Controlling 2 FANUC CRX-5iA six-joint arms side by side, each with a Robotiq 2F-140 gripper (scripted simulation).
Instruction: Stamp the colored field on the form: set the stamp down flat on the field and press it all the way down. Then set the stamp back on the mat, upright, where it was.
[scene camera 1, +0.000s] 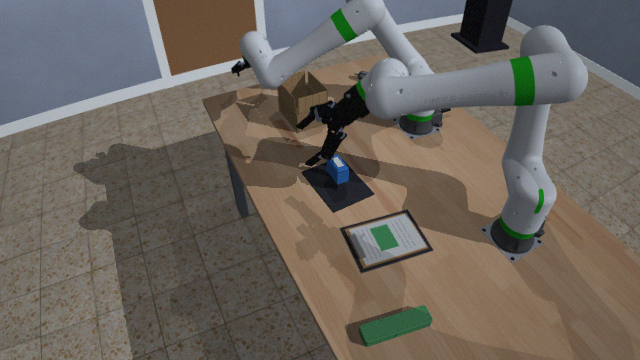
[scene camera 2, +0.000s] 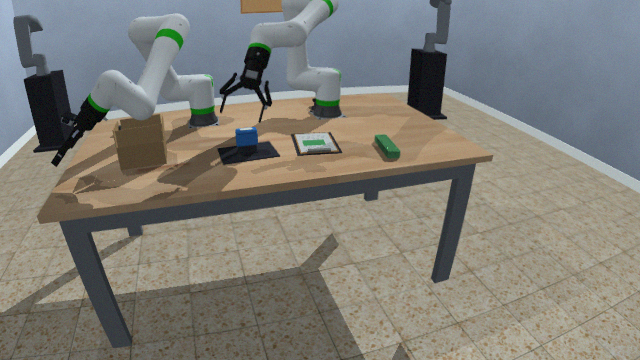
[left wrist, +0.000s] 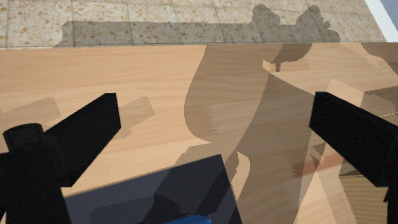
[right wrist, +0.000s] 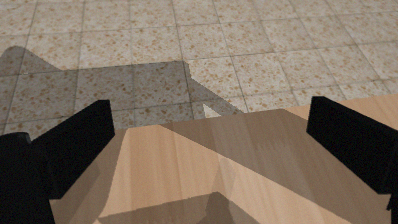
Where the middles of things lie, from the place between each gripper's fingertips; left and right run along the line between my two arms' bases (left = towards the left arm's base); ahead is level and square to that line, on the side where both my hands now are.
Right now my right hand is 13 cm past the dark mat (scene camera 1: 357, 190), 73 cm to the right of it and 12 cm above it.
Now: left hand (scene camera 1: 303, 145) 11 cm past the dark mat, 2 cm to the right of it and 20 cm above it.
